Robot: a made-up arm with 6 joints. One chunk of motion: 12 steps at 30 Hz.
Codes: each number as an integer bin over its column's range. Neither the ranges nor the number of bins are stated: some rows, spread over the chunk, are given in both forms.
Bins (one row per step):
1: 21 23 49 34 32 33
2: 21 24 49 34 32 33
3: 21 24 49 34 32 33
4: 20 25 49 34 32 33
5: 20 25 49 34 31 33
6: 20 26 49 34 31 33
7: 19 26 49 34 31 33
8: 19 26 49 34 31 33
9: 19 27 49 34 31 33
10: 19 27 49 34 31 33
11: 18 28 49 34 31 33
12: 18 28 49 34 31 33
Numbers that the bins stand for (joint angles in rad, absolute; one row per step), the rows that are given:
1: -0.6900 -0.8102 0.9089 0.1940 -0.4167 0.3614
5: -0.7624 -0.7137 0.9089 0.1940 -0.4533 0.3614
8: -0.8348 -0.6654 0.9089 0.1940 -0.4533 0.3614
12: -0.9071 -0.5689 0.9089 0.1940 -0.4533 0.3614
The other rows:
2: -0.6900 -0.7619 0.9089 0.1940 -0.4167 0.3614
3: -0.6900 -0.7619 0.9089 0.1940 -0.4167 0.3614
4: -0.7624 -0.7137 0.9089 0.1940 -0.4167 0.3614
6: -0.7624 -0.6654 0.9089 0.1940 -0.4533 0.3614
7: -0.8348 -0.6654 0.9089 0.1940 -0.4533 0.3614
9: -0.8348 -0.6171 0.9089 0.1940 -0.4533 0.3614
10: -0.8348 -0.6171 0.9089 0.1940 -0.4533 0.3614
11: -0.9071 -0.5689 0.9089 0.1940 -0.4533 0.3614

